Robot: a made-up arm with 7 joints. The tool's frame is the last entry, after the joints. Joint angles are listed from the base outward. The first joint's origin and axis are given. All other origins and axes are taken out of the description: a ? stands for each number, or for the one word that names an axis. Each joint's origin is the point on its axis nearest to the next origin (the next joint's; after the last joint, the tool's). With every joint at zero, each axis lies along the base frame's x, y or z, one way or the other. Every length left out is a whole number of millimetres.
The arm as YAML. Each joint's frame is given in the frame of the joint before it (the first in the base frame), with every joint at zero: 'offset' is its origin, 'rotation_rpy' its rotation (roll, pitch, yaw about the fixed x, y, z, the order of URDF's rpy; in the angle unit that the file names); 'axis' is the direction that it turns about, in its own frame. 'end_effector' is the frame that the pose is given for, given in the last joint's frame.
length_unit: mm
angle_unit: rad
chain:
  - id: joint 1
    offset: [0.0, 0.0, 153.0]
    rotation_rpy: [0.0, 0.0, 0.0]
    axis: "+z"
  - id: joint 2
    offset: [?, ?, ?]
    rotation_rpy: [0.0, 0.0, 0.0]
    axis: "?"
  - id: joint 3
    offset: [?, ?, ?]
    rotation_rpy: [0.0, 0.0, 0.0]
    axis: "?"
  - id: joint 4
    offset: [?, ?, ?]
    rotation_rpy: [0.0, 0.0, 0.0]
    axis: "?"
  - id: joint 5
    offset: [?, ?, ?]
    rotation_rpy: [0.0, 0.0, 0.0]
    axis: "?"
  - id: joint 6
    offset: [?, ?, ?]
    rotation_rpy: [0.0, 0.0, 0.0]
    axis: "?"
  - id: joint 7
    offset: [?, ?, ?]
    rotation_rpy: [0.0, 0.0, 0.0]
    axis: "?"
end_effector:
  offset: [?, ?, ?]
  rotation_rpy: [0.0, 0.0, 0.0]
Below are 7 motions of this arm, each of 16 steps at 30 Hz.
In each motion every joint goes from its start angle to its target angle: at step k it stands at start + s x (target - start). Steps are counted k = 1, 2, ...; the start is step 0. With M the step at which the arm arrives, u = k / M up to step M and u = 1 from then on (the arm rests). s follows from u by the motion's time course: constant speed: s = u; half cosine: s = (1 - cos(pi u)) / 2; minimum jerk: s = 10 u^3 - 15 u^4 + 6 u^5.
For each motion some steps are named. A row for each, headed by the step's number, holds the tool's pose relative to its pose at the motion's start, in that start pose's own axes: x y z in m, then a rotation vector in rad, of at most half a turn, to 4 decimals.
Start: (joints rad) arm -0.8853 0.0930 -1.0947 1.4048 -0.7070 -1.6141 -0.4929
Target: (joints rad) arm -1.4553 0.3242 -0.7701 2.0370 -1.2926 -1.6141 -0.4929
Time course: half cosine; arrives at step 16
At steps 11, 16:
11: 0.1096 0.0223 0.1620 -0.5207 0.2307 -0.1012
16: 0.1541 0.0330 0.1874 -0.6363 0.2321 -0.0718

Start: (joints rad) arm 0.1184 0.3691 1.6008 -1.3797 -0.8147 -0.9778 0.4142
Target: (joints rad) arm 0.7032 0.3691 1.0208 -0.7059 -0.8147 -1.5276 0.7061
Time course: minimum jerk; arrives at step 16
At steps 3, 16:
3: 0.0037 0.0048 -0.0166 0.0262 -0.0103 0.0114
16: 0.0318 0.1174 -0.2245 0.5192 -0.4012 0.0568

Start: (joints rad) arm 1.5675 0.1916 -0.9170 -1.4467 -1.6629 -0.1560 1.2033
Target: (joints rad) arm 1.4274 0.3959 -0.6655 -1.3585 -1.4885 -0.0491 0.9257
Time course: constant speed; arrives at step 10
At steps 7, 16:
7: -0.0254 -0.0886 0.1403 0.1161 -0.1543 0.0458
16: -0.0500 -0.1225 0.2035 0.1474 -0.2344 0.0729

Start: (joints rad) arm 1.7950 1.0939 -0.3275 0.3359 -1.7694 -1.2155 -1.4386
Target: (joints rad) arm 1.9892 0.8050 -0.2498 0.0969 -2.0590 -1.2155 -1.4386
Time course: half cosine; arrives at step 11
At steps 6, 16:
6: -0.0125 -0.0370 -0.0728 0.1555 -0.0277 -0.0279
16: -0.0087 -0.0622 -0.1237 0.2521 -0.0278 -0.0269

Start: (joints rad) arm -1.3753 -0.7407 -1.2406 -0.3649 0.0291 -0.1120 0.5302
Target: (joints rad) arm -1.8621 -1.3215 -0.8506 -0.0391 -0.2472 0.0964 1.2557
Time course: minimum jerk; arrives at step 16
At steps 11, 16:
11: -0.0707 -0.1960 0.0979 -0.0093 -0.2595 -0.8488
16: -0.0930 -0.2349 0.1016 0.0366 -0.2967 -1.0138

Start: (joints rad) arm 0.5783 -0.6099 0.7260 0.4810 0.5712 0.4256 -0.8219
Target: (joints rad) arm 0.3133 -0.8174 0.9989 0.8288 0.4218 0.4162 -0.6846
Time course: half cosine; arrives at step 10
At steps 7, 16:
7: 0.0452 -0.0385 0.0167 0.2223 -0.0909 0.1017
16: 0.0602 -0.0393 0.0260 0.2720 -0.1186 0.1459

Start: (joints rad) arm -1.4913 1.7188 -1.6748 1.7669 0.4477 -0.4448 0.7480
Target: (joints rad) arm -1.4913 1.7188 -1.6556 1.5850 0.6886 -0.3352 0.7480
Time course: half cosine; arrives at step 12
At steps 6, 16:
6: 0.0052 -0.0274 -0.0372 0.1786 0.0290 -0.0194
16: 0.0075 -0.0501 -0.0744 0.3606 0.0500 -0.0427

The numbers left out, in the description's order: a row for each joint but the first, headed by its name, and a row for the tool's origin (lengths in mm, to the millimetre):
joint 2: xyz 146.0 175.0 0.0, axis -x
joint 3: xyz 0.0 -8.0 36.0, axis +y
joint 4: xyz -85.0 0.0 238.0, axis +z
joint 5: xyz 125.0 13.0 0.0, axis +x
joint 6: xyz 0.0 -324.0 29.0, axis -y
joint 7: xyz 93.0 0.0 43.0, axis -z
tool: xyz 198.0 22.0 0.0

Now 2 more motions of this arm.
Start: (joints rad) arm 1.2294 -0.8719 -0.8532 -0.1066 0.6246 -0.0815 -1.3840
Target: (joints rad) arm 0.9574 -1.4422 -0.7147 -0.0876 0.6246 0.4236 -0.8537
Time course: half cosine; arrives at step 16
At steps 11, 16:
11: -0.1771 -0.0062 0.0993 -0.5298 -0.4573 -0.6917
16: -0.2435 0.0159 0.1155 -0.6463 -0.6331 -0.8777

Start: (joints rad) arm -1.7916 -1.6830 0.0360 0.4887 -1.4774 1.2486 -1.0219
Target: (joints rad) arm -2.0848 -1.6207 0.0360 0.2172 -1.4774 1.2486 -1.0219
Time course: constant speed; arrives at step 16
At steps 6, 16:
6: 0.0010 -0.0099 0.0053 0.0113 0.1402 0.0336
16: -0.0037 -0.0251 0.0178 0.0278 0.3825 0.0648

